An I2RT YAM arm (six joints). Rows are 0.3 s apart.
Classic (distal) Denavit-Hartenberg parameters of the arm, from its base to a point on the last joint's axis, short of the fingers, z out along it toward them. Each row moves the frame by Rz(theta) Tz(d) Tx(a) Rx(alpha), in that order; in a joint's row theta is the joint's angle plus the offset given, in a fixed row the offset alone. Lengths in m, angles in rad.
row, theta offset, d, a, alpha
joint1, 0, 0.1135, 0.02, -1.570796
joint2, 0, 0, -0.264, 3.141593
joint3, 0.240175, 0, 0.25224, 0
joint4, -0.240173, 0, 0.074, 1.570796
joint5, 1.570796, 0, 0, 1.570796
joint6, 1.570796, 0.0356, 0, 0
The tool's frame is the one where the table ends.
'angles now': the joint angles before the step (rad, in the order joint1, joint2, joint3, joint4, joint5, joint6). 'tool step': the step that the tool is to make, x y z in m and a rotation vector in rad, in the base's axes. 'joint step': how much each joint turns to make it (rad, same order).
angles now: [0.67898, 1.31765, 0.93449, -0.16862, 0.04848, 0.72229]
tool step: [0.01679, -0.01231, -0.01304, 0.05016, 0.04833, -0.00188]
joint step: [-0.07840, 0.03560, -0.02242, 0.04923, -0.10145, 0.01830]
